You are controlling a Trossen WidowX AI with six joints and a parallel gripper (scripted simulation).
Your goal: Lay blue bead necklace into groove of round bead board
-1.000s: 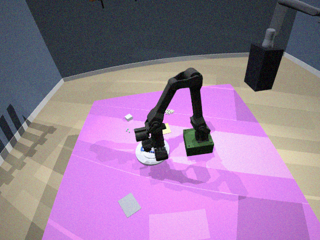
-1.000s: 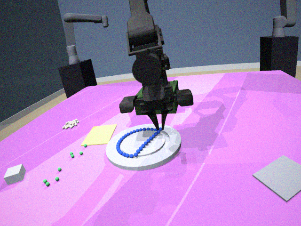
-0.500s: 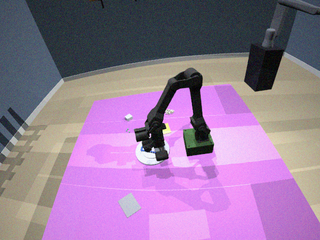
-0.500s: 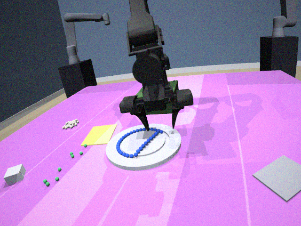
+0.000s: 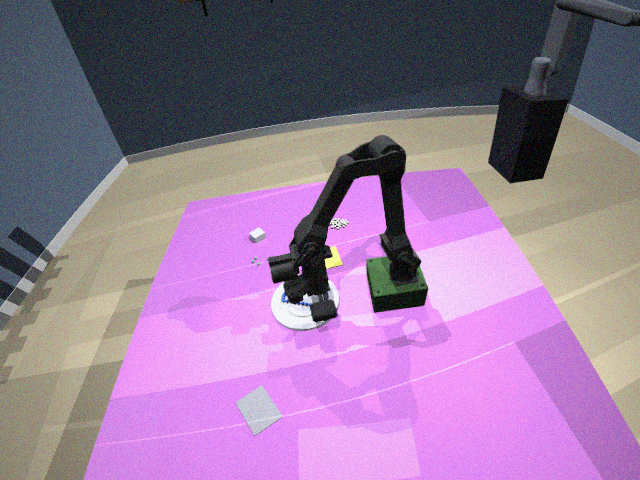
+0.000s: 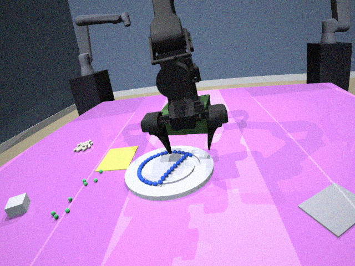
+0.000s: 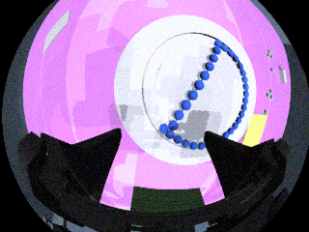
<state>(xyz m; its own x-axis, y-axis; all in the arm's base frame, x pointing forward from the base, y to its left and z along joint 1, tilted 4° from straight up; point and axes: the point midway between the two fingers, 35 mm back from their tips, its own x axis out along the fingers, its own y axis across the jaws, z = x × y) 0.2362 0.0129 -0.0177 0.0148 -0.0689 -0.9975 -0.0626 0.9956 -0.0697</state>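
My gripper tip is now 50 mm short of the round white bead board, 40 mm to the left of it and 10 mm above it. From my gripper tip the other things lie so: yellow sheet 200 mm to the right, 20 mm below, 20 mm behind; then grey tile 260 mm to the left, 190 mm ahead, 20 mm below; then cube 370 mm to the right, 200 mm ahead, 10 mm below.
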